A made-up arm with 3 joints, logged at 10 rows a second.
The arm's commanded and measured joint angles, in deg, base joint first. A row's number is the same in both.
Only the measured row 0 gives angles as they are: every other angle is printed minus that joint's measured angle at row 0.
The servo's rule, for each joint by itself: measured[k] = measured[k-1] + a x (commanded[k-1-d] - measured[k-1]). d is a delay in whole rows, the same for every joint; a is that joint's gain. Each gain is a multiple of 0.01, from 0.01 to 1. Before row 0 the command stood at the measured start. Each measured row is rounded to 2 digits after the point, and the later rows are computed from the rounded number. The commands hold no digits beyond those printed.
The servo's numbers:
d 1
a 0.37 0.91 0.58
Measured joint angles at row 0: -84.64, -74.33, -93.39
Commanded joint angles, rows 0 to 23: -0.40, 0.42, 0.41; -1.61, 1.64, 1.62; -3.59, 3.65, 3.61; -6.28, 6.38, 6.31; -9.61, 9.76, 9.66; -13.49, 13.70, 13.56; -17.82, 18.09, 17.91; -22.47, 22.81, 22.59; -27.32, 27.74, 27.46; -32.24, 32.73, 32.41; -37.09, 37.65, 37.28; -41.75, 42.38, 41.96; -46.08, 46.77, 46.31; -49.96, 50.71, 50.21; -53.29, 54.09, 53.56; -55.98, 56.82, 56.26; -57.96, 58.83, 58.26; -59.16, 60.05, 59.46; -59.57, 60.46, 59.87; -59.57, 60.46, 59.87; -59.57, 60.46, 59.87; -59.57, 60.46, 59.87; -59.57, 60.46, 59.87; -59.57, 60.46, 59.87
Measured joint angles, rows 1 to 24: 0.00, 0.00, 0.00; -0.15, 0.38, 0.24; -0.69, 1.53, 1.04; -1.76, 3.46, 2.53; -3.43, 6.12, 4.72; -5.72, 9.43, 7.59; -8.59, 13.32, 11.05; -12.01, 17.66, 15.03; -15.88, 22.35, 19.41; -20.11, 27.25, 24.08; -24.60, 32.24, 28.91; -29.22, 37.16, 33.76; -33.86, 41.91, 38.52; -38.38, 46.33, 43.04; -42.66, 50.32, 47.20; -46.59, 53.75, 50.89; -50.06, 56.54, 54.00; -52.98, 58.62, 56.47; -55.27, 59.92, 58.20; -56.86, 60.41, 59.17; -57.86, 60.46, 59.58; -58.49, 60.46, 59.75; -58.89, 60.46, 59.82; -59.14, 60.46, 59.85
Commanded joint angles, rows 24 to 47: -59.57, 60.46, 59.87; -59.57, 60.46, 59.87; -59.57, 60.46, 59.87; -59.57, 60.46, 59.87; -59.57, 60.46, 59.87; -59.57, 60.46, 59.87; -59.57, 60.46, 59.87; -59.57, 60.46, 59.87; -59.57, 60.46, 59.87; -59.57, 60.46, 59.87; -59.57, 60.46, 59.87; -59.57, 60.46, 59.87; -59.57, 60.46, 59.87; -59.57, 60.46, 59.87; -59.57, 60.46, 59.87; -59.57, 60.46, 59.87; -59.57, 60.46, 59.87; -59.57, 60.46, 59.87; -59.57, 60.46, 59.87; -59.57, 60.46, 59.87; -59.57, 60.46, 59.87; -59.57, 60.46, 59.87; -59.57, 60.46, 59.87; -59.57, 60.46, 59.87
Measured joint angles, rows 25 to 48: -59.30, 60.46, 59.86; -59.40, 60.46, 59.87; -59.46, 60.46, 59.87; -59.50, 60.46, 59.87; -59.53, 60.46, 59.87; -59.54, 60.46, 59.87; -59.55, 60.46, 59.87; -59.56, 60.46, 59.87; -59.56, 60.46, 59.87; -59.56, 60.46, 59.87; -59.56, 60.46, 59.87; -59.56, 60.46, 59.87; -59.56, 60.46, 59.87; -59.56, 60.46, 59.87; -59.56, 60.46, 59.87; -59.56, 60.46, 59.87; -59.56, 60.46, 59.87; -59.56, 60.46, 59.87; -59.56, 60.46, 59.87; -59.56, 60.46, 59.87; -59.56, 60.46, 59.87; -59.56, 60.46, 59.87; -59.56, 60.46, 59.87; -59.56, 60.46, 59.87
